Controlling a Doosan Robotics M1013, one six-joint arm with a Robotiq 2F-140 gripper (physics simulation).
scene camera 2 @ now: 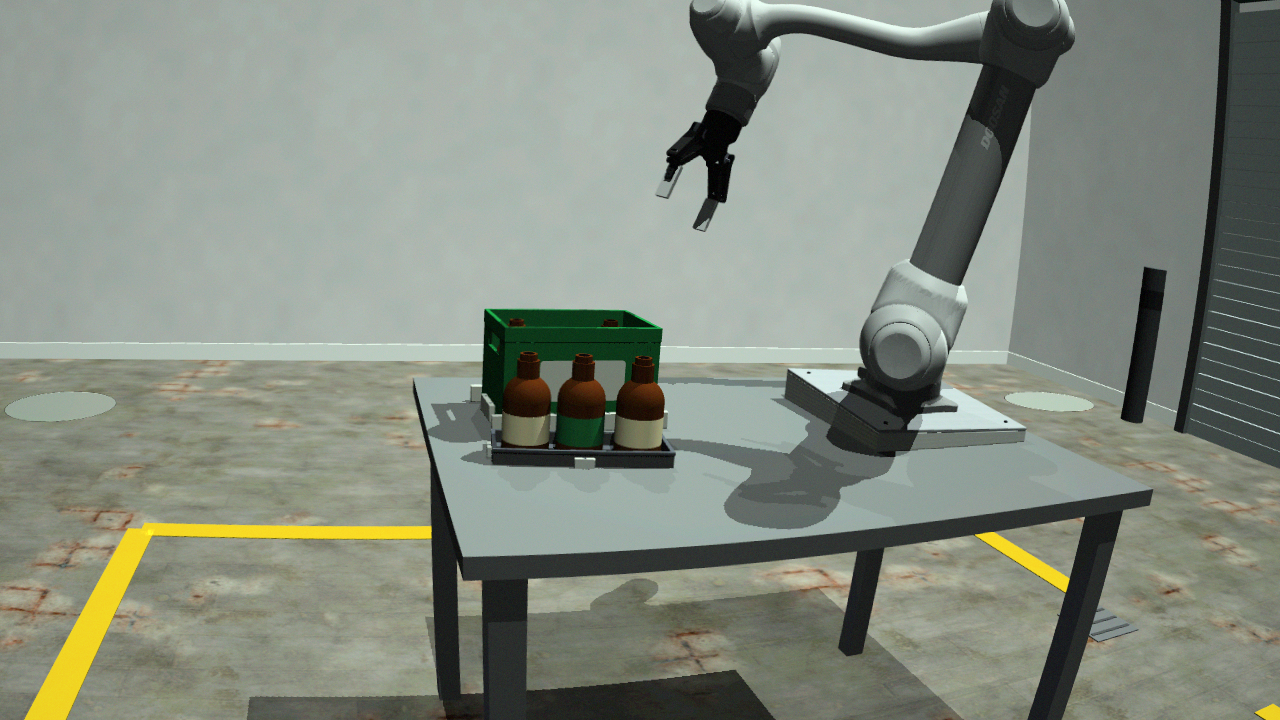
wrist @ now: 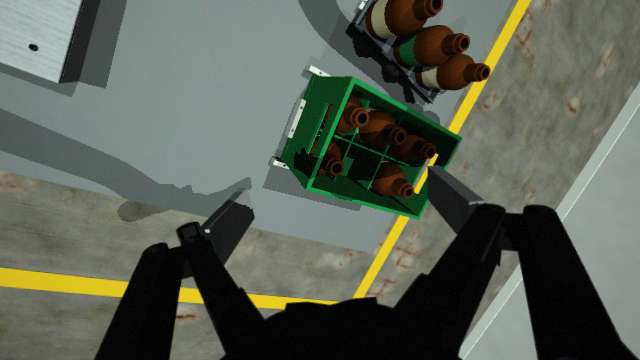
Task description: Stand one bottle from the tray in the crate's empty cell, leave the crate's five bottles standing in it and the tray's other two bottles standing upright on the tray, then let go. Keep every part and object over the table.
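Seen in the pictures: gripper, fingertip midpoint: [scene camera 2: 680, 213] [wrist: 336, 193]; arm's base at its link origin: [scene camera 2: 899, 399].
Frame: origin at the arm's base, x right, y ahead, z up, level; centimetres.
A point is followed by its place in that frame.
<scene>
A green crate [scene camera 2: 572, 334] {x 11.8, y 65.5, z 11.8 cm} [wrist: 330, 90] {x 12.5, y 49.5, z 6.8 cm} stands on the table, with five brown bottles upright in its cells. Its empty cell [wrist: 364, 171] {x 26.4, y 65.7, z 1.1 cm} is the middle one of the row nearer my fingers in the wrist view. A dark tray [scene camera 2: 626, 460] {x -8.5, y 64.4, z -3.5 cm} beside the crate holds three upright brown bottles: one with a cream label [scene camera 2: 526, 402] {x -3.0, y 78.7, z 4.8 cm} [wrist: 452, 73] {x 1.7, y 74.4, z 6.4 cm}, a middle one with a green label [scene camera 2: 581, 402] {x -5.3, y 70.9, z 5.0 cm} [wrist: 425, 46] {x -0.6, y 66.2, z 5.7 cm}, and another with a cream label [scene camera 2: 639, 407] {x -7.9, y 62.6, z 4.5 cm} [wrist: 400, 16] {x -2.7, y 58.3, z 6.4 cm}. My gripper [scene camera 2: 683, 211] {x 21.3, y 41.3, z 32.1 cm} [wrist: 336, 193] {x 21.3, y 41.3, z 32.1 cm} is wide open, holds nothing and hangs tilted, high above the crate and tray.
Small white blocks [scene camera 2: 584, 462] {x -7.4, y 70.8, z -3.6 cm} [wrist: 296, 118] sit against the crate and the tray. The arm's base plate [scene camera 2: 948, 436] {x -17.0, y 2.5, z -2.5 cm} [wrist: 37, 30] {x 16.3, y 9.9, z 1.3 cm} is at the other side of the grey table [scene camera 2: 626, 523] {x -28.4, y 74.2, z -4.7 cm} [wrist: 200, 100] {x 20.6, y 30.1, z -4.6 cm}. A wall stands behind the table.
</scene>
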